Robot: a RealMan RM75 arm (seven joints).
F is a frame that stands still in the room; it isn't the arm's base.
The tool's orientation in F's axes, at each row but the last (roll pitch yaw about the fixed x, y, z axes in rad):
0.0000, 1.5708, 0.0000
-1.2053, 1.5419, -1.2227
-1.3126, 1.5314, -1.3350
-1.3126, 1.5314, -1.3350
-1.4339, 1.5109, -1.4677
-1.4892, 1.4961, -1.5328
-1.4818, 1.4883, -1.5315
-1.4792, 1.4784, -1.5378
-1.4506, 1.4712, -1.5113
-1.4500, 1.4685, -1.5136
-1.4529, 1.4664, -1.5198
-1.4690, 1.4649, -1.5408
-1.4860, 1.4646, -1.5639
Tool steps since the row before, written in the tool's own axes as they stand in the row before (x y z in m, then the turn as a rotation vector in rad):
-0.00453, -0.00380, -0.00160, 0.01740, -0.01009, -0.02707
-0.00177, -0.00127, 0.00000, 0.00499, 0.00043, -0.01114
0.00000, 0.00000, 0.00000, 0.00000, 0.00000, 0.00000
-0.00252, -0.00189, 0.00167, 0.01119, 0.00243, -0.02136
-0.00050, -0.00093, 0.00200, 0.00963, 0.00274, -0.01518
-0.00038, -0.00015, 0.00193, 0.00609, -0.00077, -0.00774
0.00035, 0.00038, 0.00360, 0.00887, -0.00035, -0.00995
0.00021, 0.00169, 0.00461, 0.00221, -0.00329, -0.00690
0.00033, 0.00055, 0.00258, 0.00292, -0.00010, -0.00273
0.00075, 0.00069, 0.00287, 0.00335, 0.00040, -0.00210
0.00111, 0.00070, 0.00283, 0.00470, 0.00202, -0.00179
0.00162, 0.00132, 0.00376, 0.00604, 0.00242, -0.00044
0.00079, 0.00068, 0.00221, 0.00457, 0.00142, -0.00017
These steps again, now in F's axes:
-0.00160, -0.00380, 0.00453, -0.02707, -0.01009, -0.01740
-0.00004, -0.00122, 0.00180, -0.01108, 0.00049, -0.00511
0.00000, 0.00000, 0.00000, 0.00000, 0.00000, 0.00000
0.00160, -0.00183, 0.00261, -0.02120, 0.00247, -0.01149
0.00196, -0.00097, 0.00057, -0.01502, 0.00267, -0.00990
0.00192, -0.00020, 0.00040, -0.00775, -0.00089, -0.00606
0.00362, 0.00017, -0.00035, -0.00993, -0.00059, -0.00888
0.00470, 0.00139, -0.00033, -0.00707, -0.00307, -0.00196
0.00261, 0.00036, -0.00035, -0.00271, -0.00023, -0.00293
0.00291, 0.00043, -0.00078, -0.00205, 0.00019, -0.00340
0.00288, 0.00039, -0.00114, -0.00163, 0.00163, -0.00491
0.00385, 0.00087, -0.00171, -0.00025, 0.00179, -0.00627
0.00226, 0.00042, -0.00084, -0.00006, 0.00094, -0.00470

